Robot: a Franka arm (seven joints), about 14 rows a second.
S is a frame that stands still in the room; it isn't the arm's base.
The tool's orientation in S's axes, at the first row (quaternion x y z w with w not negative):
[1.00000 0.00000 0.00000 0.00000]
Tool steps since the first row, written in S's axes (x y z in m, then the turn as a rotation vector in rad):
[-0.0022 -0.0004 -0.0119 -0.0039 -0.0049 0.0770]
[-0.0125 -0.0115 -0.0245 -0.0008 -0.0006 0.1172]
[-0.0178 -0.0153 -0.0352 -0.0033 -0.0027 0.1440]
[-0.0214 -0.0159 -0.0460 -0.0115 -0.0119 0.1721]
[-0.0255 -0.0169 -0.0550 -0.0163 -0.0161 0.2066]
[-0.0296 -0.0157 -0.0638 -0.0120 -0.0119 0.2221]
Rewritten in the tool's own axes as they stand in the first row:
[-0.0022 0.0004 0.0119 -0.0039 0.0049 -0.0770]
[-0.0125 0.0115 0.0245 -0.0008 0.0006 -0.1172]
[-0.0178 0.0153 0.0352 -0.0033 0.0027 -0.1440]
[-0.0214 0.0159 0.0460 -0.0115 0.0119 -0.1721]
[-0.0255 0.0169 0.0550 -0.0163 0.0161 -0.2066]
[-0.0296 0.0157 0.0638 -0.0120 0.0119 -0.2221]

